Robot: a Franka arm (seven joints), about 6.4 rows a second.
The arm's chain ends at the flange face. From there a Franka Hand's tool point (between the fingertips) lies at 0.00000 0.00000 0.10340 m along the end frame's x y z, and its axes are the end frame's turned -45 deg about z.
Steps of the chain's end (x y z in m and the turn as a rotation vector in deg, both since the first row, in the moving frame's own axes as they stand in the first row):
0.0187, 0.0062, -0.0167, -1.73, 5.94, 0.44
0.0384, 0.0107, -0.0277, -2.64, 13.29, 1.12
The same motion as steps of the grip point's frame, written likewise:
0.0142, 0.0274, -0.0173, -5.42, 2.98, 0.44
0.0329, 0.0550, -0.0306, -11.26, 7.53, 1.12

